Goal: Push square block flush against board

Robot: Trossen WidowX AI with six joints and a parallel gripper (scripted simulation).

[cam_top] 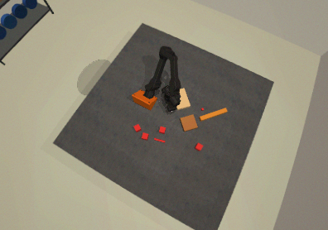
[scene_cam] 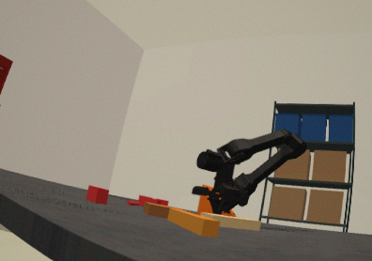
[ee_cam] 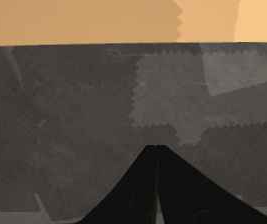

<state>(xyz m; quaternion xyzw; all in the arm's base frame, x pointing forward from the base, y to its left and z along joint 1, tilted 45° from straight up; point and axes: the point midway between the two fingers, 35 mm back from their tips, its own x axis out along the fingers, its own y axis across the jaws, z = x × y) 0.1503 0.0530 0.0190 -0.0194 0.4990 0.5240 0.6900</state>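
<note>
My gripper tip is now 21 cm short of the square block, 6 cm to the left of it and 1 cm below it. Round my gripper tip: thin red strip 10 cm ahead, 28 cm to the right; orange board 34 cm ahead, 10 cm to the left, 1 cm above.
</note>
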